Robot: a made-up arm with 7 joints.
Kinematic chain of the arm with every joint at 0, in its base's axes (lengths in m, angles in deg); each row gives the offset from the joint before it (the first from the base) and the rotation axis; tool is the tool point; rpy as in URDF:
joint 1: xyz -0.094 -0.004 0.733 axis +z
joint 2: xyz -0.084 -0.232 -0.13 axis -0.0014 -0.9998 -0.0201
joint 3: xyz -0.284 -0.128 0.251 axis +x
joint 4: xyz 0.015 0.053 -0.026 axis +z
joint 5: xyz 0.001 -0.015 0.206 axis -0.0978 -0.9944 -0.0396
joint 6: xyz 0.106 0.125 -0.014 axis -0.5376 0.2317 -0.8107
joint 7: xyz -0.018 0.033 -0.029 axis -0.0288 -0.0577 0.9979
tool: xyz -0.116 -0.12 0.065 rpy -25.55 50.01 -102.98
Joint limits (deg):
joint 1: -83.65..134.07
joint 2: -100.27..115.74
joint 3: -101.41..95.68
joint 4: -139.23..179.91
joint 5: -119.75..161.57
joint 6: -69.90..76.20
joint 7: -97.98..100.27
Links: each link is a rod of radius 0.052 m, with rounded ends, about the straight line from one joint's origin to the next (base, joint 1, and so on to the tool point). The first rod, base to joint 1, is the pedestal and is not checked.
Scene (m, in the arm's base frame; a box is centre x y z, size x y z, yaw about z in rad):
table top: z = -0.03
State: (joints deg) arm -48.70 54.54 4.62 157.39 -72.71 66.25 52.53
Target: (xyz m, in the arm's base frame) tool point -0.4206 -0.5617 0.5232
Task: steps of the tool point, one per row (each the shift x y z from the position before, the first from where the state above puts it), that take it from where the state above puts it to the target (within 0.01 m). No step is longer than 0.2 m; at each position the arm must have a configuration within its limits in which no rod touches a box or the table.
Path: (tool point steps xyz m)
1: -0.0318 -0.1683 -0.0034
2: 0.0086 -0.1693 -0.0033
3: 0.0479 -0.1605 -0.0030
4: 0.0838 -0.1428 -0.0024
5: 0.1143 -0.1172 -0.0017
6: 0.1375 -0.0849 -0.0007

